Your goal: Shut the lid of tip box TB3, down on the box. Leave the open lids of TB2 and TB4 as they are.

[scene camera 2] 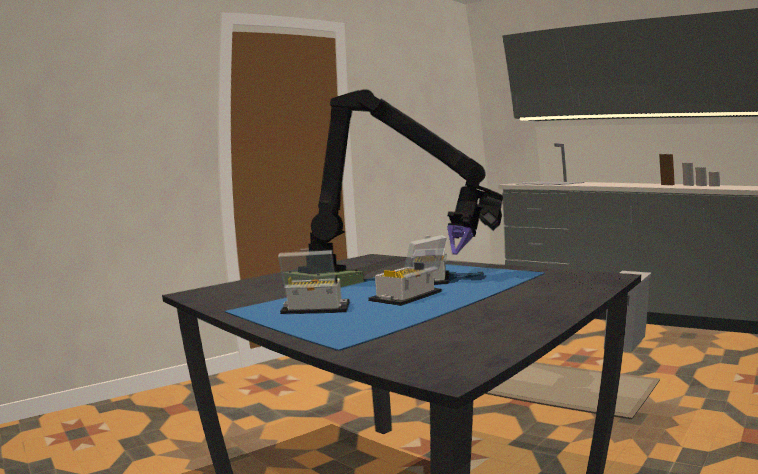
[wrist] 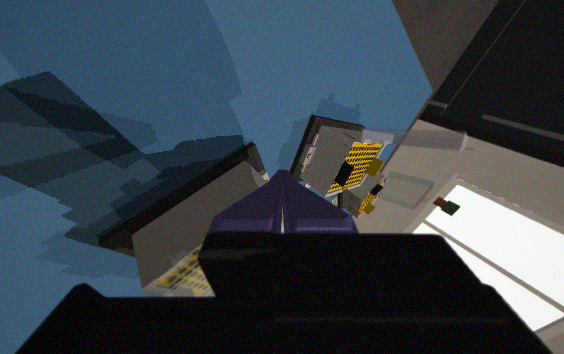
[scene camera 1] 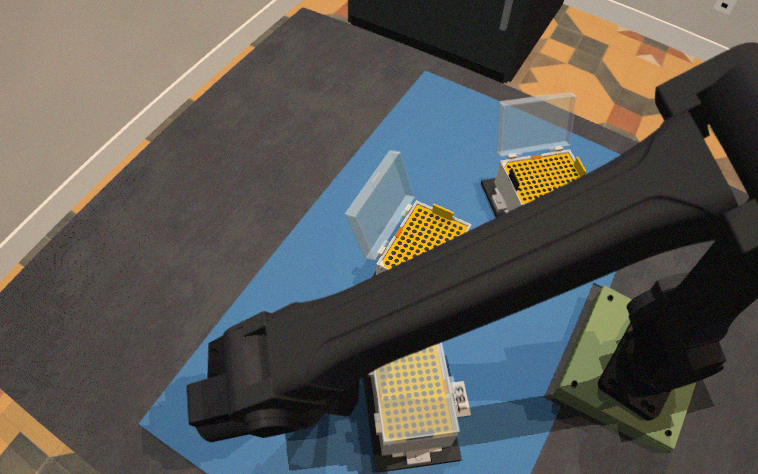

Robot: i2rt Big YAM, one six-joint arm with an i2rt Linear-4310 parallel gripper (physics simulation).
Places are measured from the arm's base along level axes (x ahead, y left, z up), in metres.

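Pixels of known places: gripper, fingertip midpoint: point(scene camera 2: 454, 254) point(wrist: 282, 177); arm's base, origin of the base link: point(scene camera 1: 642, 367).
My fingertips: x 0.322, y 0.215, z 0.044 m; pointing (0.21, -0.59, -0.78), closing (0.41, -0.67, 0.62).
Ahead of a thing's pixels: the offset from my fingertips to its top centre. "spot": to the spot under its first point. Level surfaces: height alone.
Tip box TB3 {dx -0.104, dy -0.013, dz +0.000 m} point(scene camera 1: 420, 445) point(wrist: 182, 220) stands near the lower middle of scene camera 1, its label beside it. Its clear lid {spot: dx -0.105, dy +0.009, dz -0.001 m} point(scene camera 1: 413, 399) point(wrist: 182, 280) lies down over the yellow tip rack; the arm covers its upper end. The middle box {dx -0.003, dy -0.186, dz -0.012 m} point(scene camera 1: 425, 231) point(scene camera 2: 405, 286) point(wrist: 325, 155) has its clear lid {dx +0.074, dy -0.174, dz +0.076 m} point(scene camera 1: 380, 206) point(scene camera 2: 427, 248) point(wrist: 425, 139) standing open. The far box {dx -0.079, dy -0.391, dz -0.012 m} point(scene camera 1: 542, 176) point(scene camera 2: 313, 297) point(wrist: 355, 199) also has its lid {spot: dx -0.016, dy -0.446, dz +0.021 m} point(scene camera 1: 535, 124) point(scene camera 2: 306, 264) point(wrist: 407, 190) open. Which is TB2 or TB4 is not readable. My gripper point(scene camera 2: 455, 252) point(wrist: 282, 177) is shut and empty, raised above the table near TB3.
My forearm point(scene camera 1: 475, 273) point(scene camera 2: 427, 134) crosses above the boxes. The green base plate point(scene camera 1: 586, 340) point(scene camera 2: 351, 276) carries the arm beside the blue mat {dz -0.078 m} point(scene camera 1: 313, 240) point(scene camera 2: 346, 335) point(wrist: 310, 45). The dark table {dz -0.081 m} point(scene camera 1: 167, 184) point(scene camera 2: 447, 357) surrounds the mat. A black cabinet point(scene camera 1: 441, 27) stands beyond the table.
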